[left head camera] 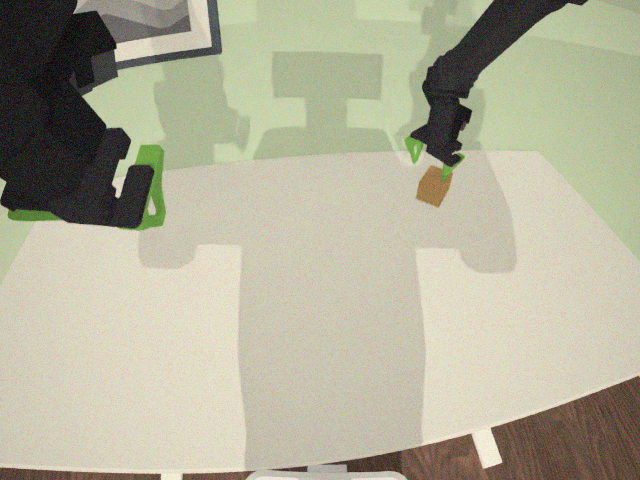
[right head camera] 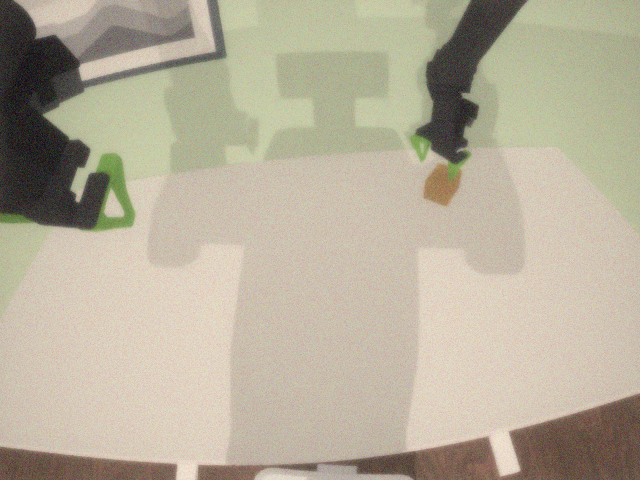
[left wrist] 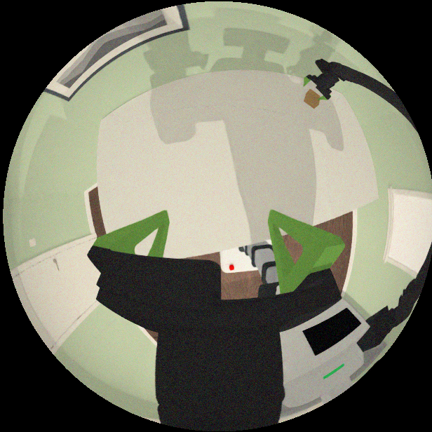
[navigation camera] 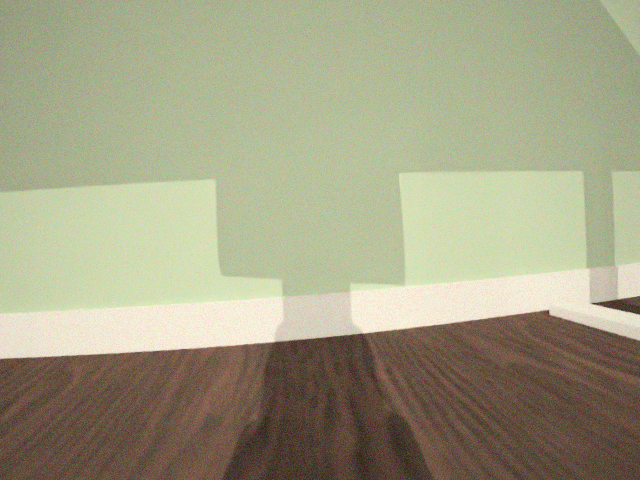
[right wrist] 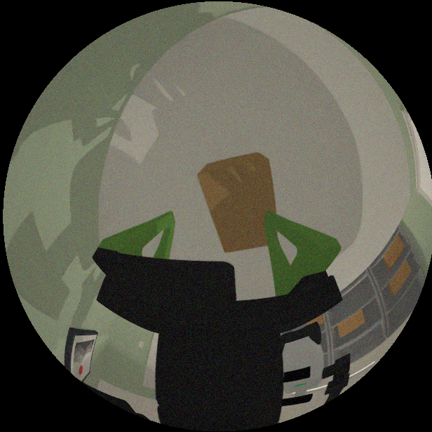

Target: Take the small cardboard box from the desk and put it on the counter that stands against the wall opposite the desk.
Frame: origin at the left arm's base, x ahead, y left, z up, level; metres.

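Where they show: left gripper, fingertip midpoint: (left head camera: pixel 120 215) (right head camera: pixel 98 217); right gripper, fingertip midpoint: (left head camera: pixel 429 171) (right head camera: pixel 436 170).
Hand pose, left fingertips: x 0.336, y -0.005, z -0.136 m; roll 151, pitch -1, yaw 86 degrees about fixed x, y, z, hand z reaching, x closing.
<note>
After its pixels a point has its place.
The small brown cardboard box (left head camera: pixel 432 188) {z -0.415, x 0.771, y -0.445 m} (right head camera: pixel 440 187) {z -0.415, x 0.769, y -0.448 m} (left wrist: pixel 311 98) (right wrist: pixel 242 205) sits on the white desk (left head camera: pixel 330 330) {z -0.460, x 0.429, y -0.212 m} (right head camera: pixel 325 330) {z -0.460, x 0.429, y -0.217 m} (left wrist: pixel 165 175) (right wrist: pixel 300 125), near its far edge at the right in the head views. My right gripper (left head camera: pixel 431 160) {z -0.406, x 0.827, y -0.448 m} (right head camera: pixel 438 156) (right wrist: pixel 219 216) is open with nothing between its fingers. It is over the far edge of the desk at the box; in the right wrist view one fingertip overlaps the box's lower right side, the other is apart from it. My left gripper (left wrist: pixel 218 215) is open and empty, over the left side of the desk. The counter cannot be made out.
A framed picture (left head camera: pixel 214 31) {z -0.099, x 0.939, y 0.053 m} (right head camera: pixel 217 31) {z -0.086, x 0.940, y 0.050 m} hangs on the green wall behind the desk. A grey shelf rack (right wrist: pixel 374 286) with brown boxes stands at the lower right of the right wrist view. A white baseboard (navigation camera: pixel 155 328) {z -1.364, x 0.939, y 0.121 m} runs along the wall above the dark wood floor (navigation camera: pixel 129 403) {z -1.410, x 0.732, y 0.055 m}.
</note>
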